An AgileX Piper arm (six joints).
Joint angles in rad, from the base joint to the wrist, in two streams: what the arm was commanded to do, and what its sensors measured. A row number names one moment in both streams.
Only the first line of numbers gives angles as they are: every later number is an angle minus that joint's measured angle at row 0.
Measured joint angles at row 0: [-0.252 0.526 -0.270 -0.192 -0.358 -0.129]
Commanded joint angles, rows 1 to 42: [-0.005 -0.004 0.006 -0.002 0.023 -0.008]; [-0.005 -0.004 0.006 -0.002 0.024 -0.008]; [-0.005 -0.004 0.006 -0.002 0.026 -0.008]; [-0.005 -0.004 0.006 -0.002 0.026 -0.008]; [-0.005 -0.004 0.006 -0.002 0.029 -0.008]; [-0.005 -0.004 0.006 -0.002 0.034 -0.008]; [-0.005 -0.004 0.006 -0.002 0.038 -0.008]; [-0.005 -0.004 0.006 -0.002 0.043 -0.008]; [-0.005 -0.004 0.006 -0.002 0.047 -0.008]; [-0.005 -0.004 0.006 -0.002 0.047 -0.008]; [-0.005 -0.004 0.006 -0.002 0.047 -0.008]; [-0.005 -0.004 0.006 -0.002 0.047 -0.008]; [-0.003 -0.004 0.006 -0.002 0.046 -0.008]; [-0.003 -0.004 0.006 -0.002 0.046 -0.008]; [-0.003 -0.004 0.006 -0.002 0.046 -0.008]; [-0.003 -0.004 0.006 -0.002 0.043 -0.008]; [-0.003 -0.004 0.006 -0.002 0.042 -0.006]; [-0.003 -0.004 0.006 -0.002 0.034 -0.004]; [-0.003 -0.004 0.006 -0.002 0.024 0.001]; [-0.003 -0.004 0.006 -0.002 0.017 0.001]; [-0.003 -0.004 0.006 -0.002 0.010 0.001]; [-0.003 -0.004 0.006 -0.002 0.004 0.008]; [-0.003 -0.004 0.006 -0.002 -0.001 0.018]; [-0.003 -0.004 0.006 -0.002 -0.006 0.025]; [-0.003 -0.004 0.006 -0.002 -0.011 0.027]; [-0.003 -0.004 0.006 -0.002 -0.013 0.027]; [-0.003 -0.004 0.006 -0.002 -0.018 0.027]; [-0.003 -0.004 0.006 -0.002 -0.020 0.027]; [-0.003 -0.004 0.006 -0.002 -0.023 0.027]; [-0.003 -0.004 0.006 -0.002 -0.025 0.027]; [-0.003 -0.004 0.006 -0.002 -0.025 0.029]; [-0.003 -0.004 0.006 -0.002 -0.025 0.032]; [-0.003 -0.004 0.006 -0.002 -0.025 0.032]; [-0.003 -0.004 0.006 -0.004 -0.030 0.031]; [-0.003 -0.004 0.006 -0.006 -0.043 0.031]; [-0.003 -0.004 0.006 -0.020 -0.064 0.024]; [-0.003 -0.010 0.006 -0.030 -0.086 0.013]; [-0.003 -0.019 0.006 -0.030 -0.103 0.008]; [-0.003 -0.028 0.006 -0.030 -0.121 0.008]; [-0.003 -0.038 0.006 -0.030 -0.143 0.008]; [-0.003 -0.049 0.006 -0.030 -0.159 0.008]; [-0.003 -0.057 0.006 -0.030 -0.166 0.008]
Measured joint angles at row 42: [0.000 -0.023 0.000 -0.014 -0.095 0.016]
